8 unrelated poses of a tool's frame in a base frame.
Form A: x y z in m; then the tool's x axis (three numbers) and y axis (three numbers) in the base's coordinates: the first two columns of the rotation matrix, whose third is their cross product.
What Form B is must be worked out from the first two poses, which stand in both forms.
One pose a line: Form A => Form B
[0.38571, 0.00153, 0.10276, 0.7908, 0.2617, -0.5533, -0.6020, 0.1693, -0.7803] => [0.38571, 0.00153, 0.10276, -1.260, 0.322, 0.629]
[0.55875, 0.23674, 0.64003, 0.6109, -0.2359, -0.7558, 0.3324, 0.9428, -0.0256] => [0.55875, 0.23674, 0.64003, 0.121, 0.853, -0.329]
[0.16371, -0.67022, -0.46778, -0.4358, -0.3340, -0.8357, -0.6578, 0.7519, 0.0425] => [0.16371, -0.67022, -0.46778, -0.745, 2.055, 0.459]
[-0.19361, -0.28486, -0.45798, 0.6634, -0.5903, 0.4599, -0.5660, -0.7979, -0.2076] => [-0.19361, -0.28486, -0.45798, -2.822, 0.982, -0.806]
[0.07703, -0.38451, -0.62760, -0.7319, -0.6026, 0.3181, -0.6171, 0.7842, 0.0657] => [0.07703, -0.38451, -0.62760, 0.935, -2.653, 0.063]
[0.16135, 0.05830, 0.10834, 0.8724, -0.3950, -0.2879, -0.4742, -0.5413, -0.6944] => [0.16135, 0.05830, 0.10834, -2.207, 0.624, 0.122]
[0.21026, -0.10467, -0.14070, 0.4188, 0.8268, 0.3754, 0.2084, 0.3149, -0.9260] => [0.21026, -0.10467, -0.14070, -1.215, -1.099, 0.540]
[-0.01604, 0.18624, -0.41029, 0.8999, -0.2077, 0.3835, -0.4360, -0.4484, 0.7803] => [-0.01604, 0.18624, -0.41029, 2.048, -0.464, 0.283]
